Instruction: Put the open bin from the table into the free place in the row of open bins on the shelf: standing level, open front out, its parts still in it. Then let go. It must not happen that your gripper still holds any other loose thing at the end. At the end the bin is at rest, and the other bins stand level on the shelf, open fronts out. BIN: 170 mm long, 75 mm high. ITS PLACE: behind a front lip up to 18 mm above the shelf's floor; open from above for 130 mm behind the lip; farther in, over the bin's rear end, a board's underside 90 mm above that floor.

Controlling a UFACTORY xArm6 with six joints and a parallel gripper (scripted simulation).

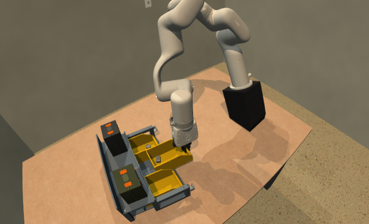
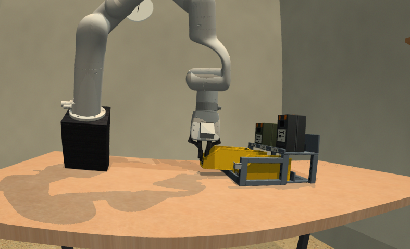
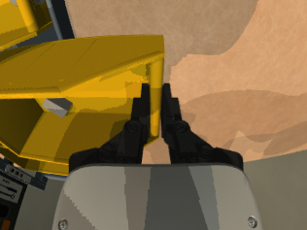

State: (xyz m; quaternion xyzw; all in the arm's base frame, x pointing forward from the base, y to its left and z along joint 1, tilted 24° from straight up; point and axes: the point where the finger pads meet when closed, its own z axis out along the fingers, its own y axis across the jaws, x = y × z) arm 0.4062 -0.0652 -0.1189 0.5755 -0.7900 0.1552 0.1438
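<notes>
The shelf lip lies 80 mm ahead of my hand, 60 mm below it and 30 mm to the right of it. The rest, counted from my hand: black box 230 mm ahead, 190 mm to the right, 90 mm above; then olive box 300 mm ahead, 80 mm above, 30 mm to the left.
</notes>
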